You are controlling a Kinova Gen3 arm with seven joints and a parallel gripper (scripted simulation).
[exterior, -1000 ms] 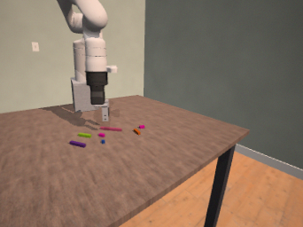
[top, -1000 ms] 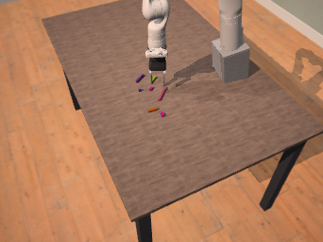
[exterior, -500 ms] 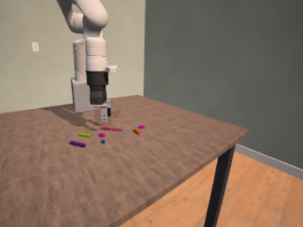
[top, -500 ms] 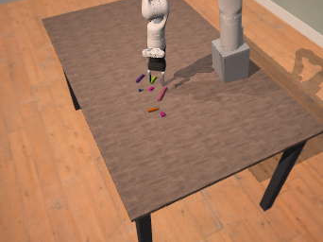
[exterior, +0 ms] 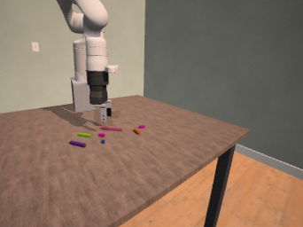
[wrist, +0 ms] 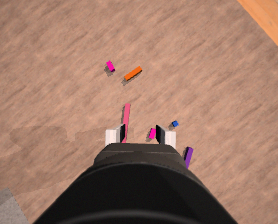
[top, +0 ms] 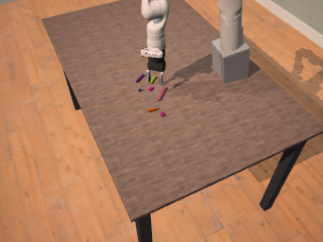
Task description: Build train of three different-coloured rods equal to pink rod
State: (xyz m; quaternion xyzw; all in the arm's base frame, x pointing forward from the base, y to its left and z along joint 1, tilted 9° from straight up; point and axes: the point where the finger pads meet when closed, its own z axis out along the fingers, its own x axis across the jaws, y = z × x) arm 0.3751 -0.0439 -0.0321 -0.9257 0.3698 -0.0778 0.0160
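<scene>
The blue rod lies 6 cm ahead of my hand, 5 cm to the right of it and 8 cm below it. From my hand the other things lie so: orange rod (7 cm ahead, 10 cm to the left, 8 cm below); pink rod (2 cm behind, 3 cm to the left, 8 cm below); lime rod (3 cm behind, 8 cm to the right, 8 cm below).
</scene>
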